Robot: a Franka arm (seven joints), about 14 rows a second.
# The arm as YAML. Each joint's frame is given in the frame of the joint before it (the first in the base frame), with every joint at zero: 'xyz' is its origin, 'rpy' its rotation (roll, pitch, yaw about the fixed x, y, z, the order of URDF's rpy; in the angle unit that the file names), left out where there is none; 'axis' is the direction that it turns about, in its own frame. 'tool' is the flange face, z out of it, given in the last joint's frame.
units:
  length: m
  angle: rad
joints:
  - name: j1
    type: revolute
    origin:
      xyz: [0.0, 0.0, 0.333]
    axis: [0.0, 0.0, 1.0]
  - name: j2
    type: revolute
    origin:
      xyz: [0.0, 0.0, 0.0]
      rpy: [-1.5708, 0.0, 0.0]
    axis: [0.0, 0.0, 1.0]
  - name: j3
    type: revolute
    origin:
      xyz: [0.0, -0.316, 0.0]
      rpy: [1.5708, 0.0, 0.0]
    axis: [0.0, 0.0, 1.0]
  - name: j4
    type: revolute
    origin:
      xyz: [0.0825, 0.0, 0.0]
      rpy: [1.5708, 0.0, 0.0]
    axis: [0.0, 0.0, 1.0]
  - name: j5
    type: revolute
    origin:
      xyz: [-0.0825, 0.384, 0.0]
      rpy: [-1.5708, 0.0, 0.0]
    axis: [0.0, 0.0, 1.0]
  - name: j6
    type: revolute
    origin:
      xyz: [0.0, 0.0, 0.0]
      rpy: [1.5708, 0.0, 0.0]
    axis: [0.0, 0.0, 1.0]
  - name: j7
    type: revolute
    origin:
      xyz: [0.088, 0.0, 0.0]
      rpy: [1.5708, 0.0, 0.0]
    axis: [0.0, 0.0, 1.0]
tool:
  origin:
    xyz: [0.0, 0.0, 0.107]
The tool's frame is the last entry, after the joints.
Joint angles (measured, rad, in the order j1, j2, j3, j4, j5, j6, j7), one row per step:
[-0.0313, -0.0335, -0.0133, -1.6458, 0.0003, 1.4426, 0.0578]
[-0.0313, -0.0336, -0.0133, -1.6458, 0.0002, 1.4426, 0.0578]
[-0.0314, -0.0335, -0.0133, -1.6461, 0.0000, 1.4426, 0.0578]
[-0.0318, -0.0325, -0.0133, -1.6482, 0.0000, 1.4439, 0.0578]
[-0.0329, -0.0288, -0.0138, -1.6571, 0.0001, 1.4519, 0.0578]
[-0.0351, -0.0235, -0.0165, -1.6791, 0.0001, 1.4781, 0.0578]
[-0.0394, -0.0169, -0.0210, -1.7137, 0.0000, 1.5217, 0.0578]
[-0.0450, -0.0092, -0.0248, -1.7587, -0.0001, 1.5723, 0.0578]
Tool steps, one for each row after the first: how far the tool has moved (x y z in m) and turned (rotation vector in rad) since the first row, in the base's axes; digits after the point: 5 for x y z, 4 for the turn. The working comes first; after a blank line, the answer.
Tool pose at each row, in the base's axes (x y z in m, rotation vector in rad; the steps are taken from these numbers as rounded here):
[0.52710, -0.02360, 0.59776, 3.1258, -0.1601, -0.2662]
[0.52707, -0.02361, 0.59781, 3.1257, -0.1601, -0.2661]
[0.52708, -0.02369, 0.59762, 3.1255, -0.1602, -0.2667]
[0.52738, -0.02391, 0.59622, 3.1252, -0.1609, -0.2695]
[0.52875, -0.02480, 0.59076, 3.1246, -0.1633, -0.2767]
[0.53167, -0.02754, 0.57967, 3.1245, -0.1710, -0.2785]
[0.53550, -0.03246, 0.56324, -3.1235, 0.1848, 0.2746]
[0.53858, -0.03771, 0.54184, -3.1217, 0.1994, 0.2779]

[-0.00003, -0.00001, 0.00005, -0.0001, -0.0001, 0.0000]
[-0.00002, -0.00009, -0.00014, -0.0002, 0.0003, -0.0001]
[0.00028, -0.00031, -0.00154, -0.0002, 0.0021, -0.0005]
[0.00165, -0.00120, -0.00700, 0.0000, 0.0067, -0.0021]
[0.00457, -0.00394, -0.01809, 0.0002, 0.0078, -0.0070]
[0.00840, -0.00886, -0.03452, -0.0001, 0.0054, -0.0158]
[0.01148, -0.01411, -0.05592, -0.0001, 0.0075, -0.0252]

